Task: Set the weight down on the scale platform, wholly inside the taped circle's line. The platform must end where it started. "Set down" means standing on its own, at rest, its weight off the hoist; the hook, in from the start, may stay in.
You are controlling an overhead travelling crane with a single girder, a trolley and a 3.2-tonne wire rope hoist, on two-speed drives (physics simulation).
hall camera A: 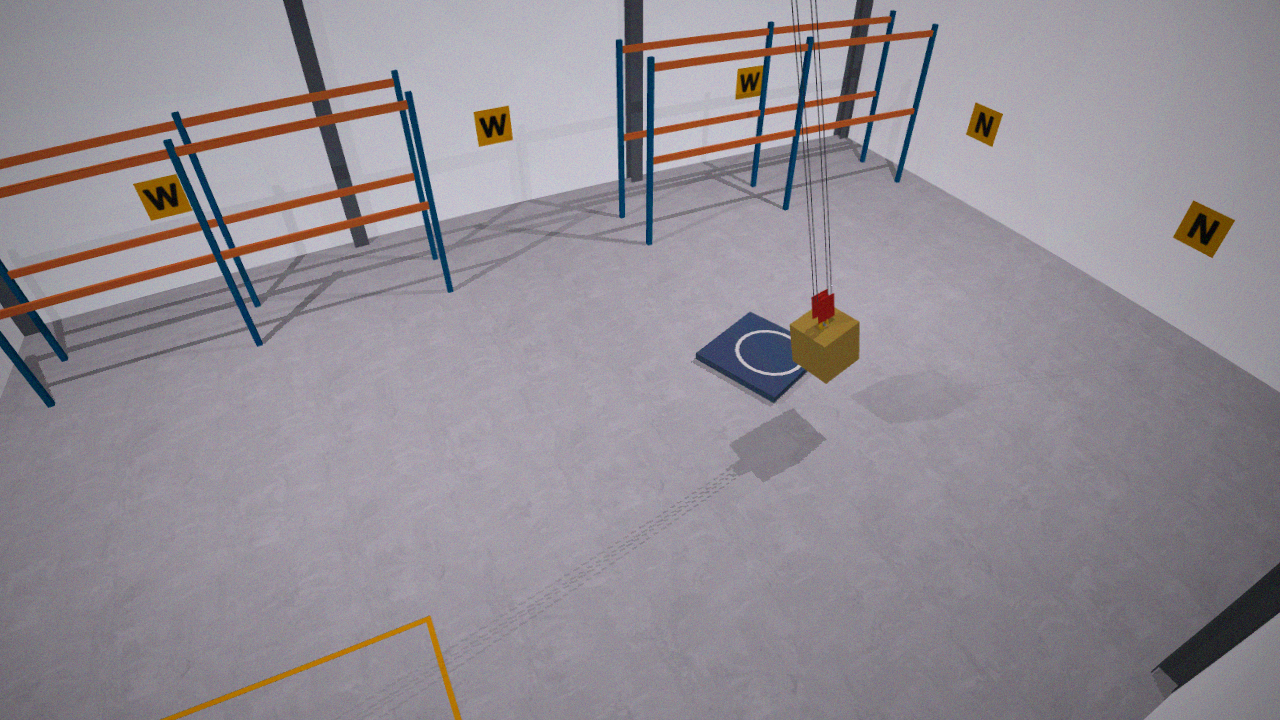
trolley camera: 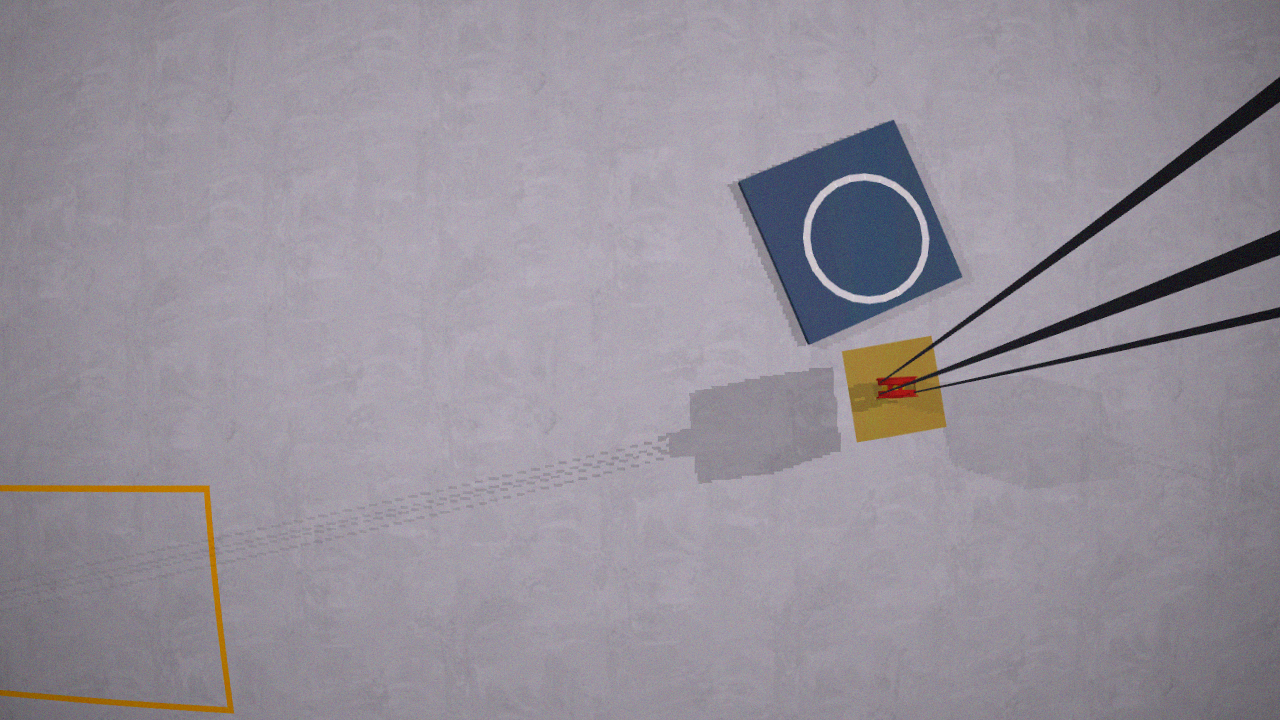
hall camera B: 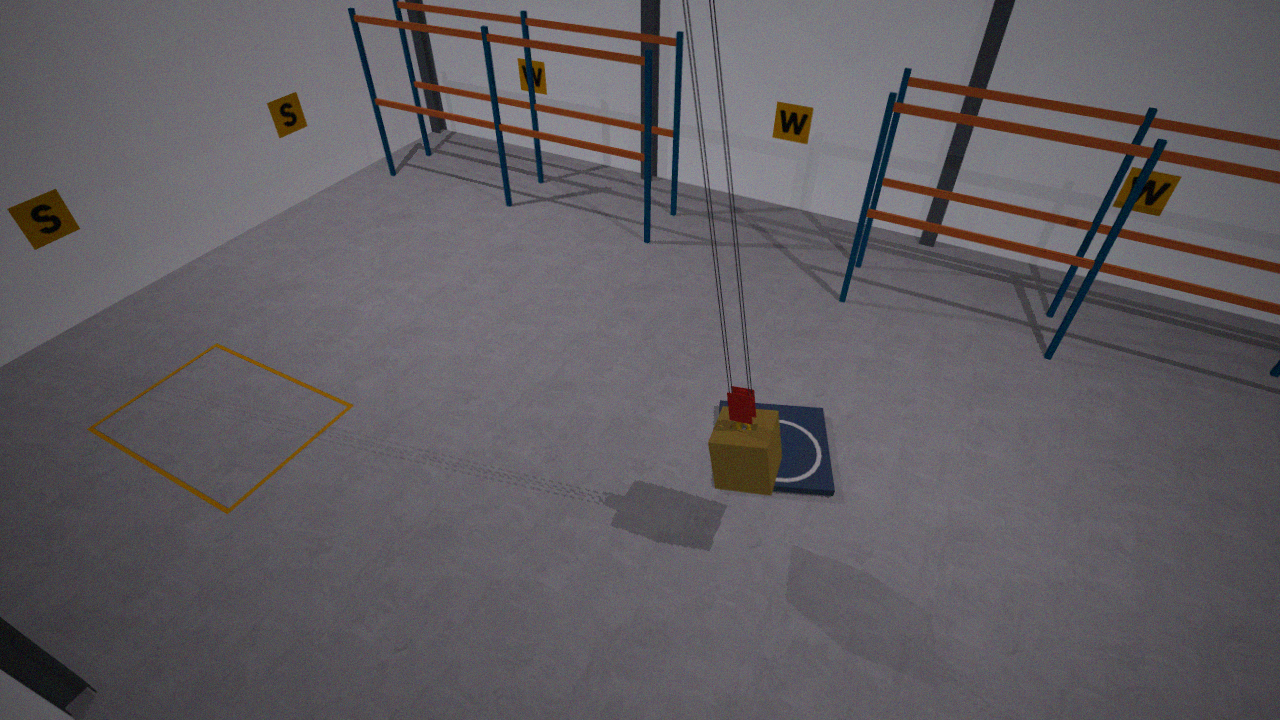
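Observation:
The yellow weight (hall camera A: pixel 825 351) (hall camera B: pixel 744 462) (trolley camera: pixel 904 421) hangs upright in the air from the hoist, with its shadow on the floor apart from it. My gripper, the hook under the red block (hall camera A: pixel 822 307) (hall camera B: pixel 741 404) (trolley camera: pixel 896 387), is at the top middle of the weight and carries it. The dark blue scale platform (hall camera A: pixel 733 355) (hall camera B: pixel 805 412) (trolley camera: pixel 774 223) lies flat on the floor. Its white taped circle (hall camera A: pixel 737 352) (hall camera B: pixel 819 454) (trolley camera: pixel 807 238) is partly hidden behind the weight in both hall views. In the trolley view the weight shows beside the platform, below its lower right edge.
A yellow-orange taped rectangle (hall camera A: pixel 299 668) (hall camera B: pixel 290 377) (trolley camera: pixel 219 600) is marked on the floor. Blue and orange racks (hall camera A: pixel 649 152) (hall camera A: pixel 425 192) (hall camera B: pixel 648 147) (hall camera B: pixel 863 197) stand along the W wall. Dark shadows of the weight and ropes fall on the floor.

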